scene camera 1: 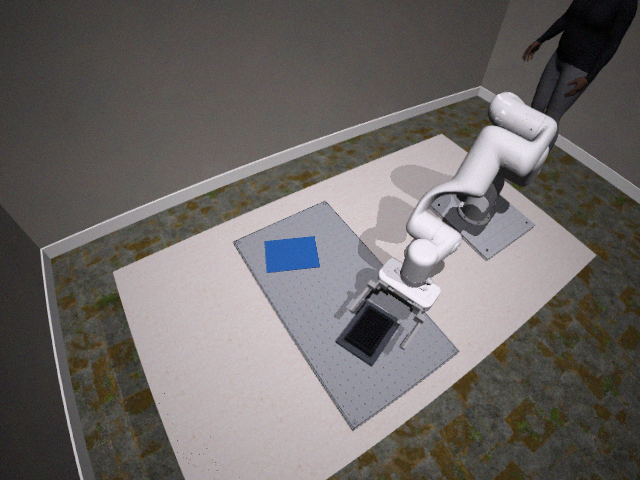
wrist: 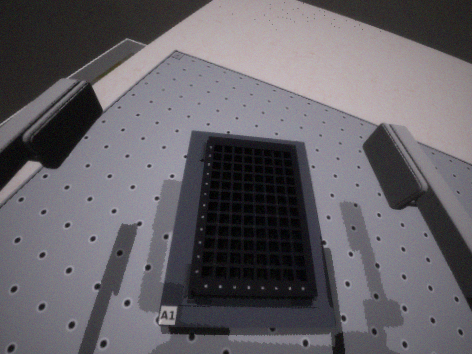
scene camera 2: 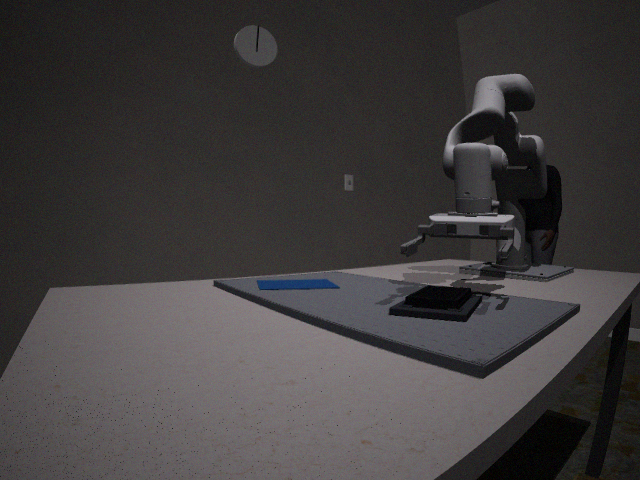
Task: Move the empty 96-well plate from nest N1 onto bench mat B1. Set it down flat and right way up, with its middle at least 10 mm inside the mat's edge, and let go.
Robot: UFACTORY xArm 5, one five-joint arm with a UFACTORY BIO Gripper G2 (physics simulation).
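Frame: origin at the arm's base, x ahead, y left, z up, level; millimetres.
Seen in the pictures: hand, tool point: (scene camera 1: 380, 323) (wrist: 236, 142) (scene camera 2: 455, 251); arm's base, link origin: (scene camera 1: 473, 213) (scene camera 2: 509, 267).
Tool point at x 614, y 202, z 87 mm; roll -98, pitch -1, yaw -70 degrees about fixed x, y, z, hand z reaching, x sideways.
Note:
Pixels of each thing's top centre, then the offset from my tool point to it. Level surfaces: height alone.
- black 96-well plate, top centre: (wrist: 254, 203) (scene camera 2: 441, 292) (scene camera 1: 370, 329) dy -21, dx +7, dz -68 mm
- dark grey nest N1, top centre: (wrist: 251, 208) (scene camera 2: 440, 298) (scene camera 1: 369, 330) dy -21, dx +7, dz -79 mm
- blue bench mat B1, surface height: dz -92 mm
- grey perforated board, surface height: dz -94 mm
- pale table, surface height: dz -107 mm
The black 96-well plate (scene camera 1: 370, 328) (scene camera 2: 438, 296) (wrist: 254, 215) sits flat, wells up, in the dark grey nest N1 (scene camera 1: 371, 359) (scene camera 2: 428, 313) (wrist: 181, 245). A white A1 label shows at a corner of the nest in the wrist view. The blue bench mat B1 (scene camera 1: 292, 254) (scene camera 2: 297, 284) lies flat, away from the nest; it does not show in the wrist view. My gripper (scene camera 1: 377, 328) (scene camera 2: 456, 251) (wrist: 232, 145) is open and empty. Its fingers hang above the plate's level, spread wider than the plate, one toward each long side, touching nothing.
Nest and mat both rest on the grey perforated board (scene camera 1: 310, 310) (scene camera 2: 361, 315) (wrist: 150, 150), which lies on the pale table (scene camera 1: 206, 361) (scene camera 2: 206, 387) (wrist: 320, 40). The arm's base plate (scene camera 1: 488, 242) (scene camera 2: 547, 273) is behind the board. A person (scene camera 1: 589, 46) (scene camera 2: 550, 206) stands behind the arm.

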